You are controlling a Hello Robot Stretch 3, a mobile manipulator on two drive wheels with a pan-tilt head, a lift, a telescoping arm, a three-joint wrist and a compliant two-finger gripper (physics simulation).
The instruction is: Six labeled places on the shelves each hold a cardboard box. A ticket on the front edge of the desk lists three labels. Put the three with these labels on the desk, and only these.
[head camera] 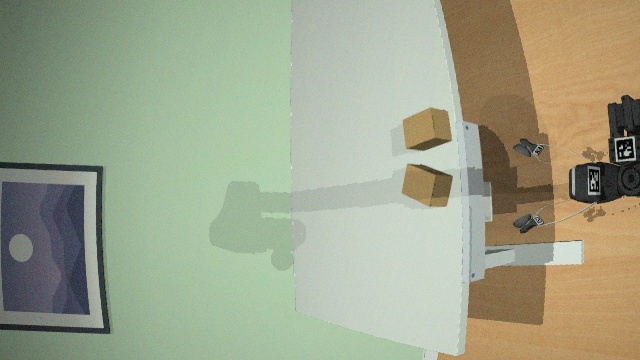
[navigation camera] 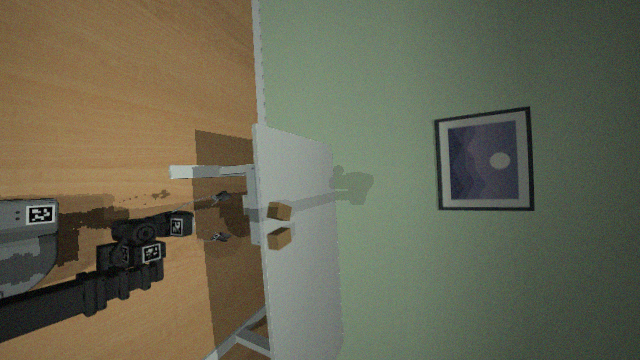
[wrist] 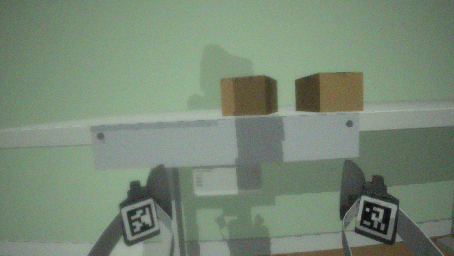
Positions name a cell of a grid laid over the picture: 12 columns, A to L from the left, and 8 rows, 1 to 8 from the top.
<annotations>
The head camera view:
my gripper: J5
desk: G6
framed picture: B7
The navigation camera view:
my gripper: E5
framed picture: J4
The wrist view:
my gripper: G6
</annotations>
